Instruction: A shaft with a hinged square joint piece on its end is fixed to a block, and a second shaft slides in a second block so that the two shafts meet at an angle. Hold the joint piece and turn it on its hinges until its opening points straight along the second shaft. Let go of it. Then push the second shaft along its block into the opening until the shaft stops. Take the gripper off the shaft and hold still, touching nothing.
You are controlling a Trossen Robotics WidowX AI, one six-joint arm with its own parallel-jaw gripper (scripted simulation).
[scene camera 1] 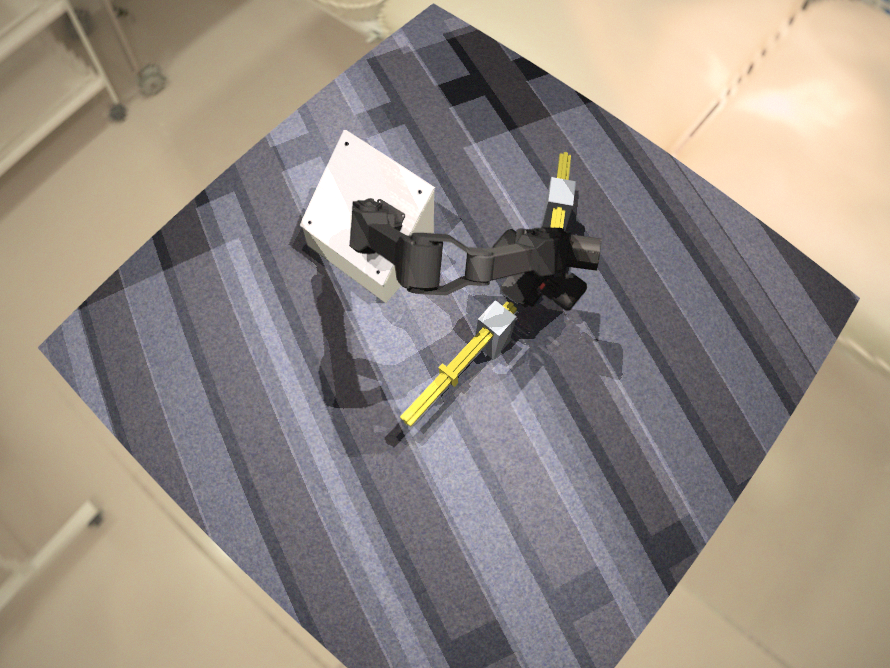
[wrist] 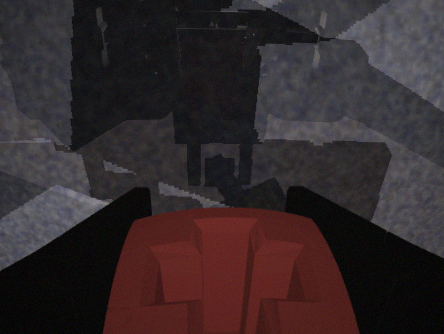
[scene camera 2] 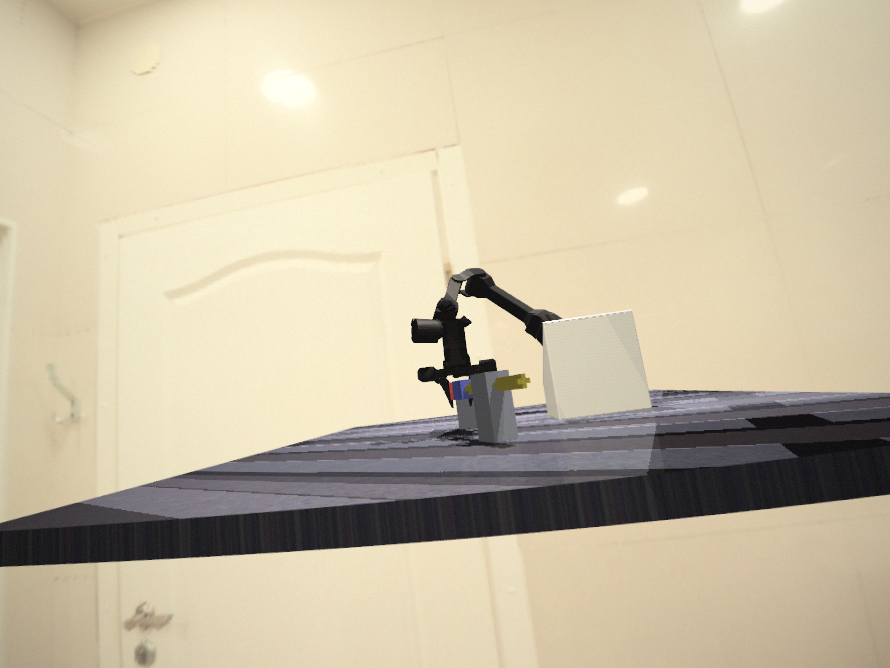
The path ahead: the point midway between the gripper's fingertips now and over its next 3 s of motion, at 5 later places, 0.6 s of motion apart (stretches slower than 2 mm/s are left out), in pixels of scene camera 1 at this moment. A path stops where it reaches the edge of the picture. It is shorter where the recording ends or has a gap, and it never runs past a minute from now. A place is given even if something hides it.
The gripper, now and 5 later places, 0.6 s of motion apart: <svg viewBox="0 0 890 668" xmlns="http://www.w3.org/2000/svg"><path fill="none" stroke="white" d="M536 285L536 280L540 273L544 259L545 246L540 257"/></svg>
